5 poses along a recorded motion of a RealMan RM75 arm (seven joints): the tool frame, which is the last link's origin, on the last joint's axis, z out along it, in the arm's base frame.
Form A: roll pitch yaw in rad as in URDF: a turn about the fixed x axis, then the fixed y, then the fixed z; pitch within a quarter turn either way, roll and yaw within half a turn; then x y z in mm.
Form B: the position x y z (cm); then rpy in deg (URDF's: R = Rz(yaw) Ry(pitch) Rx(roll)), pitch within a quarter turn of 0, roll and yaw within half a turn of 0. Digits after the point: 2 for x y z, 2 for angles.
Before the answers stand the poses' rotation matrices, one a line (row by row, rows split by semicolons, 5 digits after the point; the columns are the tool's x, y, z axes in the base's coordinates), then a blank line. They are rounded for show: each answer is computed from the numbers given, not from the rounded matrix.
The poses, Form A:
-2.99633 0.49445 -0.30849 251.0 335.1 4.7
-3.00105 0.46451 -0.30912 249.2 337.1 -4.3
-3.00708 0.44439 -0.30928 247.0 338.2 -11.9
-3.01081 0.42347 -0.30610 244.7 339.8 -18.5
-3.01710 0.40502 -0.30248 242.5 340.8 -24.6
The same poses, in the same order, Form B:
0.83868 -0.36587 -0.40343; -0.26726 -0.92190 0.28048; -0.47455 -0.12742 -0.87096
0.85167 -0.36100 -0.37993; -0.27199 -0.92412 0.26838; -0.44798 -0.12524 -0.88523
0.86003 -0.35654 -0.36499; -0.27481 -0.92640 0.25741; -0.42991 -0.12108 -0.89472
0.86929 -0.34987 -0.34918; -0.27472 -0.92922 0.24712; -0.41093 -0.11889 -0.90388
0.87737 -0.34229 -0.33625; -0.27379 -0.93264 0.23500; -0.39404 -0.11413 -0.91198

25.10 33.51 0.47 -171.68 28.33 -17.68
24.92 33.71 -0.43 -171.95 26.61 -17.71
24.70 33.82 -1.19 -172.29 25.46 -17.72
24.47 33.98 -1.85 -172.51 24.26 -17.54
24.25 34.08 -2.46 -172.87 23.21 -17.33

